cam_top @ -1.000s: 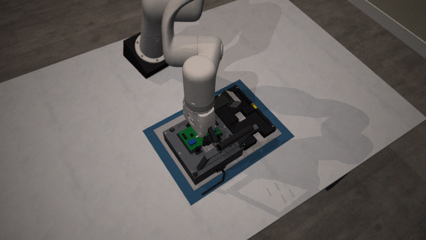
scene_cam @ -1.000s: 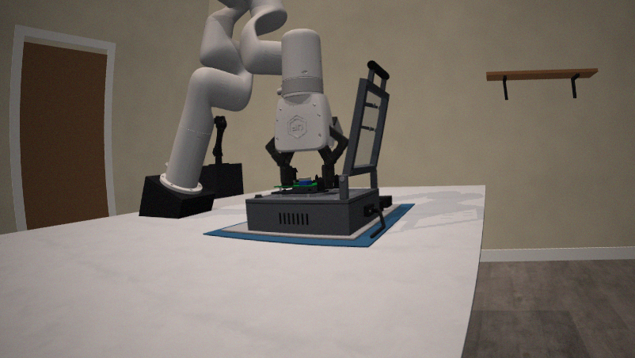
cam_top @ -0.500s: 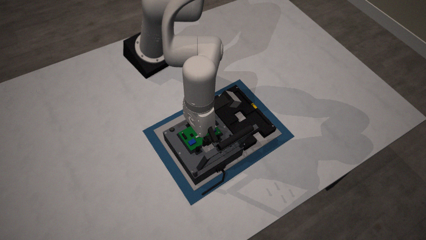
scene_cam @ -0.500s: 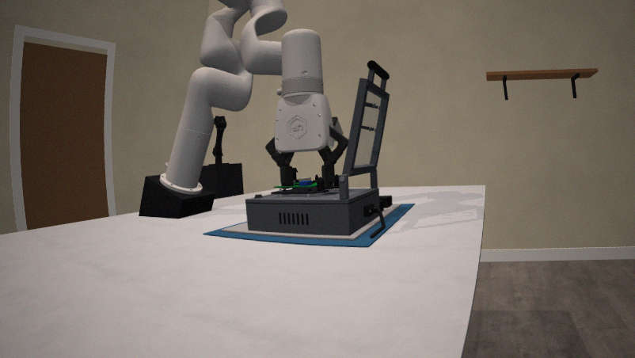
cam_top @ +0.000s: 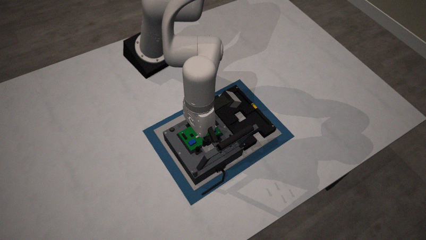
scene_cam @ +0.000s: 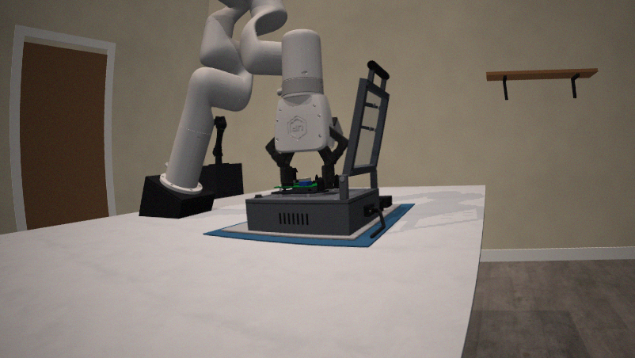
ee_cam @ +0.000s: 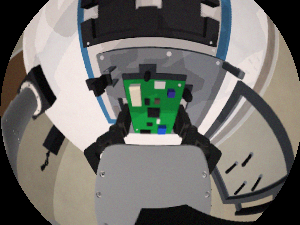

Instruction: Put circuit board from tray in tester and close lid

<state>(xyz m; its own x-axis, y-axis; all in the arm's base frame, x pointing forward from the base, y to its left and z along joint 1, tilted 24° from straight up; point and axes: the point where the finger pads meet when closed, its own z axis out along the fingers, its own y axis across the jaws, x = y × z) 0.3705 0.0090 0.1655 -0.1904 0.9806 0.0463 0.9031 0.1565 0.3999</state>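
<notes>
My gripper is now right at the green circuit board. From my hand the other things lie so: lid: 12 cm ahead, 10 cm above, 3 cm to the left; pin plate: 1 cm to the left, 1 cm below; tester: 4 cm to the left, 3 cm above, 2 cm ahead.
</notes>
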